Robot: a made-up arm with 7 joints. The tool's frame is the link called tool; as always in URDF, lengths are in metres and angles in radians. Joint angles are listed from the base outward.
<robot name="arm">
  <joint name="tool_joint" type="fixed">
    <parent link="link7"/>
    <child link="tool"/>
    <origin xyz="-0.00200 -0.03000 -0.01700"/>
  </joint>
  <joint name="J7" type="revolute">
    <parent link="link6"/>
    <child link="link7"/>
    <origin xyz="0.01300 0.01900 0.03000"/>
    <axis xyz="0 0 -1"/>
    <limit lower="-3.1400" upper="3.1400"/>
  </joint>
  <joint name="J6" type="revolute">
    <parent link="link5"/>
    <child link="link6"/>
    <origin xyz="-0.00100 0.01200 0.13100"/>
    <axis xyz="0 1 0"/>
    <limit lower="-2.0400" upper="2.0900"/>
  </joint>
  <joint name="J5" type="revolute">
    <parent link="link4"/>
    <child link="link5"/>
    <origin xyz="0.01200 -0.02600 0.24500"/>
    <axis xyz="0 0 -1"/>
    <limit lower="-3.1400" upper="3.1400"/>
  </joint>
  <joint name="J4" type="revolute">
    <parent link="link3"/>
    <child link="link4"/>
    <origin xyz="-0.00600 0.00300 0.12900"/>
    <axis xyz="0 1 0"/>
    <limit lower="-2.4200" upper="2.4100"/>
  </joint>
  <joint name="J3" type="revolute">
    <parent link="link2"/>
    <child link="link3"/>
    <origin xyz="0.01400 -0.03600 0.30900"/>
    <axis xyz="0 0 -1"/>
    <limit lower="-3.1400" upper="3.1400"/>
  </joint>
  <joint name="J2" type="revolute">
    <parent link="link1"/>
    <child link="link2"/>
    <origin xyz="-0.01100 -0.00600 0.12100"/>
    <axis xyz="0 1 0"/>
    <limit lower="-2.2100" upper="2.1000"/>
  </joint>
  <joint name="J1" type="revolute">
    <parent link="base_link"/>
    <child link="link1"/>
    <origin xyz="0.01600 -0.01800 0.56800"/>
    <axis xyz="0 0 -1"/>
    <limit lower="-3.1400" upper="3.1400"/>
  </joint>
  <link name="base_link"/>
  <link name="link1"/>
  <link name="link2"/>
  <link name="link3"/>
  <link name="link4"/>
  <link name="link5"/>
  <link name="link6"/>
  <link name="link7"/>
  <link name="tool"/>
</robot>
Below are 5 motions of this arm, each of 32 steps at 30 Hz.
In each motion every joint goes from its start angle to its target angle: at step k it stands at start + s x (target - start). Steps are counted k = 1, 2, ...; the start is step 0. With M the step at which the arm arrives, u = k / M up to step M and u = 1 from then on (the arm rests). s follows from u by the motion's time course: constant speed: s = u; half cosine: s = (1 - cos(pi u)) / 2; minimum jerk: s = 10 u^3 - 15 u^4 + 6 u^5.
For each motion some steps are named. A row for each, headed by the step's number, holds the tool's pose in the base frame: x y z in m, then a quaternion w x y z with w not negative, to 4 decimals.
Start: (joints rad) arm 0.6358 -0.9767 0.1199 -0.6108 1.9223 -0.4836 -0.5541
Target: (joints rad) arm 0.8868 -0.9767 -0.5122 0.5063 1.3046 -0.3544 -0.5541
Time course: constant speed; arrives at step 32
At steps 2, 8, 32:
2: -0.6363 0.3961 0.9708 0.2545 0.0592 -0.6226 -0.7377
8: -0.6157 0.3977 1.0583 0.3657 -0.0316 -0.5896 -0.7195
32: -0.3036 0.4104 1.2998 0.7177 -0.3392 -0.2748 -0.5425

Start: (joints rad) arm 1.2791 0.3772 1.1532 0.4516 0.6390 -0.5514 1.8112
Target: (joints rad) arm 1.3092 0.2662 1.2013 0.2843 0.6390 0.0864 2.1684
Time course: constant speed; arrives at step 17
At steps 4, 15, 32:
4: -0.0639 -0.4080 1.3863 0.7457 0.2766 -0.1042 0.5971
15: -0.0653 -0.3438 1.4340 0.8581 0.1505 -0.1865 0.4541
32: -0.0654 -0.3313 1.4415 0.8716 0.1283 -0.2043 0.4267

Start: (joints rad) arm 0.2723 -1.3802 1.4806 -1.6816 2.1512 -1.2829 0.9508
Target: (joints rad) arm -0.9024 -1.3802 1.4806 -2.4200 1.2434 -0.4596 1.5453
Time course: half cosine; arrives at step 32
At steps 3, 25, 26, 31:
3: -0.3258 0.4086 0.7339 0.9552 -0.2678 -0.0734 0.1026
25: -0.3174 0.0228 0.7196 0.8074 -0.5586 0.1581 0.1056
26: -0.3102 0.0130 0.7194 0.7986 -0.5700 0.1593 0.1092
31: -0.2884 -0.0126 0.7191 0.7732 -0.6016 0.1602 0.1204

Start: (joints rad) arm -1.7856 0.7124 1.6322 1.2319 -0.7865 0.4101 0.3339
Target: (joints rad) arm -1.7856 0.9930 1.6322 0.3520 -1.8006 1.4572 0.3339
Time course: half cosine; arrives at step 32
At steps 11, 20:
11: 0.2828 0.4747 1.1519 0.5930 -0.3409 0.7114 0.1613
20: 0.1542 0.5910 1.1548 0.3916 -0.5543 0.6692 0.3027

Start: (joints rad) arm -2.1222 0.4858 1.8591 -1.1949 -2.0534 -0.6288 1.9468
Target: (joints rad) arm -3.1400 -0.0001 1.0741 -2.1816 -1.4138 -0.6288 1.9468
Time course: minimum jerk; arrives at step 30
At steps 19, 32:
19: 0.0411 -0.3160 0.9807 0.2949 0.7063 -0.2956 0.5717
32: 0.1854 -0.2194 0.8818 0.0975 0.8720 -0.0962 0.4700

